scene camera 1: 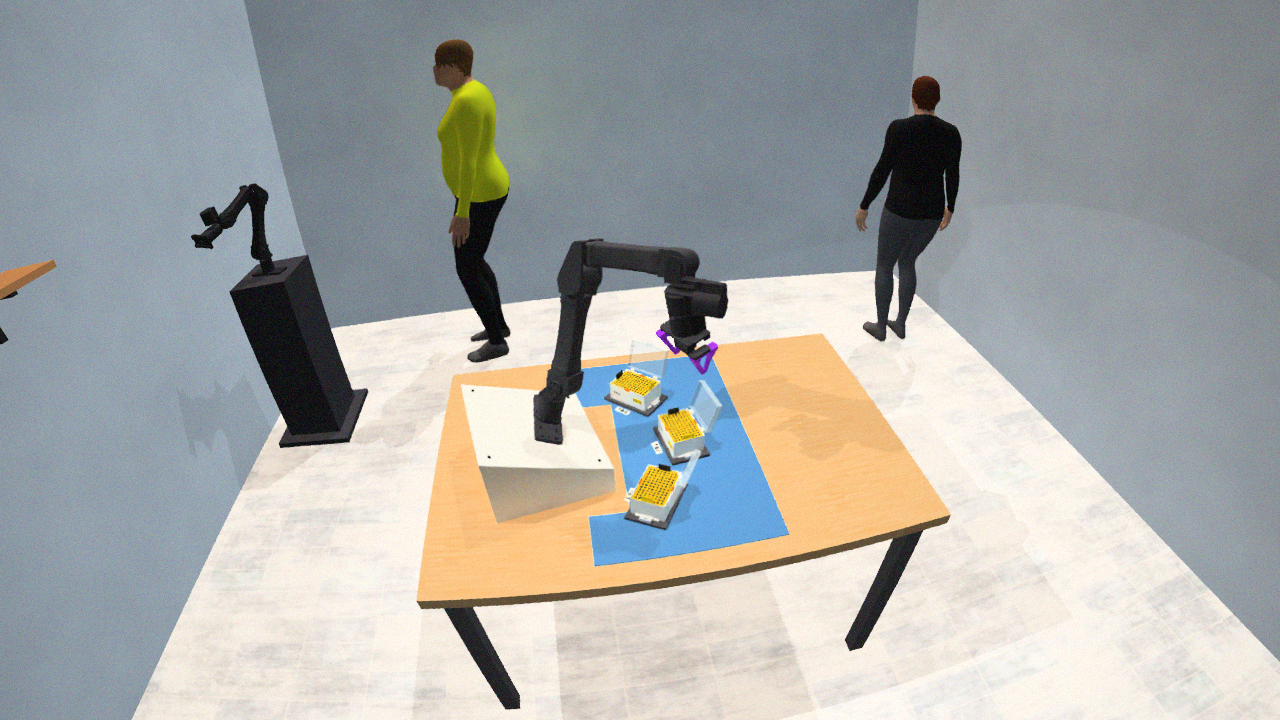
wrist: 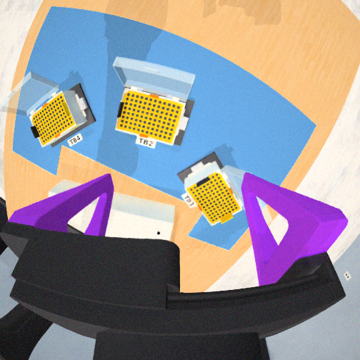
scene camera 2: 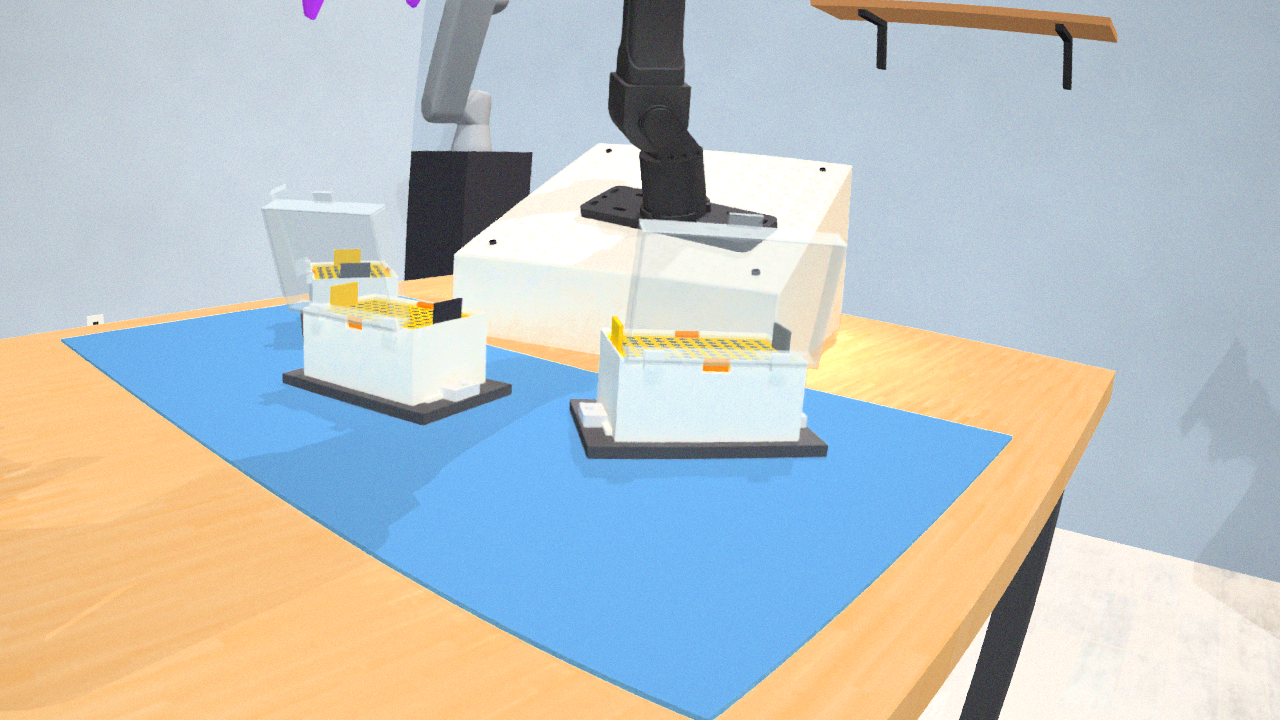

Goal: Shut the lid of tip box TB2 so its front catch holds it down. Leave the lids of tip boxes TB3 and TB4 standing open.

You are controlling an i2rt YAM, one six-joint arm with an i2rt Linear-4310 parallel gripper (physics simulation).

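Where they show: gripper, between the fingertips: (scene camera 1: 690, 363) (scene camera 2: 358, 11); arm's base, origin of its link: (scene camera 1: 547, 419) (scene camera 2: 676, 220).
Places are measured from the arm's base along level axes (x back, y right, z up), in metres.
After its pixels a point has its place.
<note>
Tip box TB2 (scene camera 1: 682, 434) (scene camera 2: 384, 358) {x -0.378, y -0.025, z -0.081 m} (wrist: 150, 117) is the middle white box with yellow tips; its clear lid (scene camera 1: 704, 405) {x -0.409, y -0.010, z -0.022 m} (scene camera 2: 326, 237) {x -0.421, y -0.010, z 0.005 m} (wrist: 155, 79) stands open on the side away from the arm's base. Tip box TB4 (scene camera 1: 634, 390) (scene camera 2: 707, 402) {x -0.282, y -0.226, z -0.084 m} (wrist: 53, 121) has its clear lid (scene camera 1: 650, 360) {x -0.303, y -0.246, z -0.021 m} (wrist: 42, 91) open. Tip box TB3 (scene camera 1: 656, 492) {x -0.240, y 0.238, z -0.061 m} (wrist: 215, 197) also has its lid (scene camera 1: 689, 474) {x -0.307, y 0.277, z 0.024 m} (wrist: 234, 176) open; in scene camera 2 it is partly hidden behind TB2. My gripper (scene camera 1: 687, 359) {x -0.348, y 0.081, z 0.180 m} (wrist: 177, 180) is open and empty, high above the boxes; purple finger parts show at the top edge in scene camera 2.
The boxes stand on dark plates on a blue mat (scene camera 1: 742, 510) {x -0.438, y 0.287, z -0.117 m} (scene camera 2: 626, 555) {x -0.434, y -0.284, z -0.118 m} (wrist: 260, 115) on the wooden table (scene camera 1: 832, 447) {x -0.744, y 0.126, z -0.120 m}. The white base block (scene camera 1: 546, 488) {x 0.013, y 0.199, z -0.046 m} (scene camera 2: 528, 304) {x -0.131, y 0.071, z -0.084 m} carries the arm. Two people (scene camera 1: 474, 152) (scene camera 1: 921, 170) and a pedestal with another arm (scene camera 1: 290, 358) are beyond the table.
</note>
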